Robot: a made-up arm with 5 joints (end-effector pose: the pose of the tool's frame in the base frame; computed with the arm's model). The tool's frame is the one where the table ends. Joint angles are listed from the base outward.
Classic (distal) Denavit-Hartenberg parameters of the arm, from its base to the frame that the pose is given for. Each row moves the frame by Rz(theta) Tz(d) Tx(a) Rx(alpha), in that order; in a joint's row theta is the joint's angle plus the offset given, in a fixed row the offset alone. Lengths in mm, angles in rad.
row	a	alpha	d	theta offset
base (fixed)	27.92	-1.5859	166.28	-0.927
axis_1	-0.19	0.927	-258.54	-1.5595
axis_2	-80	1.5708	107.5	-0.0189
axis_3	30	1.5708	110	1.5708
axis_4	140	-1.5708	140	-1.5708
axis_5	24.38	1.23	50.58	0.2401
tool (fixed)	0	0	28.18	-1.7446
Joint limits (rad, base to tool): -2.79..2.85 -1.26..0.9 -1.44..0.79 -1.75..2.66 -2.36..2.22
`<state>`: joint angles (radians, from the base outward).
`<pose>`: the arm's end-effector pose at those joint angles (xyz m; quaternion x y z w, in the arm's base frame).
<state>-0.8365 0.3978 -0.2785 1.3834 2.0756</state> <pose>-0.2981 0.0755 0.0530 -0.9701 -0.0282 0.0113 0.2407</pose>
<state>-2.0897 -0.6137 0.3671 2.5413 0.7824</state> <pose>-0.0582 -0.4513 -0.0394 0.8371 0.3338 -0.2074 0.3806</pose>
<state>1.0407 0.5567 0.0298 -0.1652 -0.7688</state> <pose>-0.0452 -0.0745 0.2736 -0.1446 0.3501 -0.6980 0.6078</pose>
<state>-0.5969 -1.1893 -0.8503 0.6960 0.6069</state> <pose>-0.3343 -0.0576 0.1001 0.0044 -0.5959 -0.1936 0.7794</pose>
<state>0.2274 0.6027 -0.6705 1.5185 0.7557</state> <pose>-0.2020 -0.0328 0.4226 -0.0764 0.2026 -0.0052 0.9763</pose>
